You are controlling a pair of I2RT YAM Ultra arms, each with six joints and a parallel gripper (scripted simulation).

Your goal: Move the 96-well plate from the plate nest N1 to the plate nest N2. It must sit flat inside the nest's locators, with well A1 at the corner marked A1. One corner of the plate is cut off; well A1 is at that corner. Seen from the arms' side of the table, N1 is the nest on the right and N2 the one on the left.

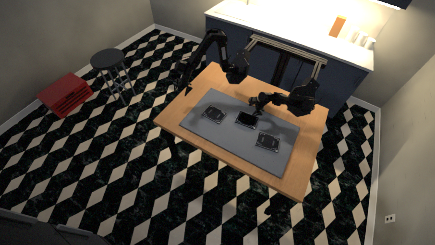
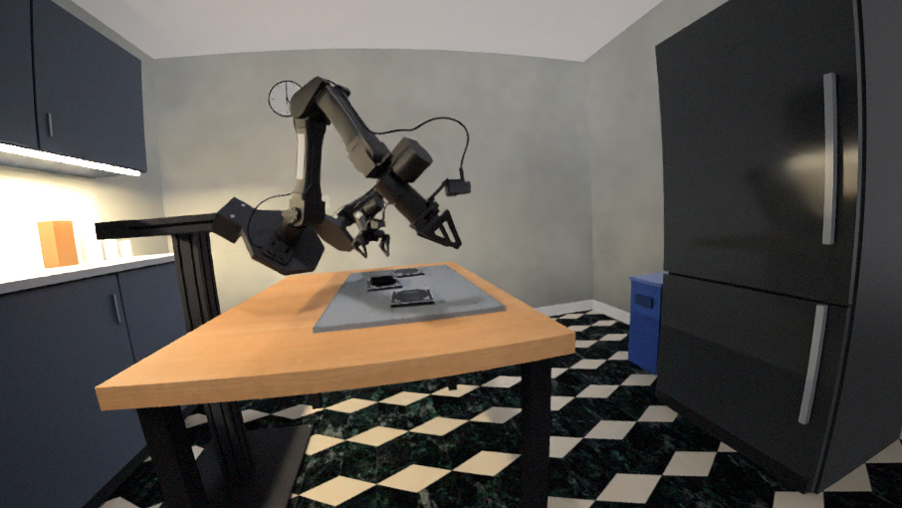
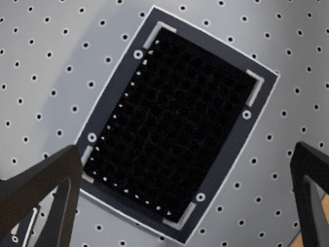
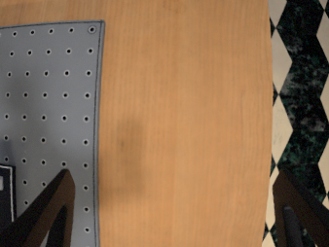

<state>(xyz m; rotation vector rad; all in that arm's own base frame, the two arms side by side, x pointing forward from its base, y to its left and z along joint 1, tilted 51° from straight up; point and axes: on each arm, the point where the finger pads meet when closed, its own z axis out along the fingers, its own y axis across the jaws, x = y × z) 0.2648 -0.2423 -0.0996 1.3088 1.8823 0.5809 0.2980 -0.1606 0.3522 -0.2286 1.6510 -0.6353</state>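
The black 96-well plate lies 1 cm ahead of my left hand, 1 cm to the right of it and 10 cm below it.
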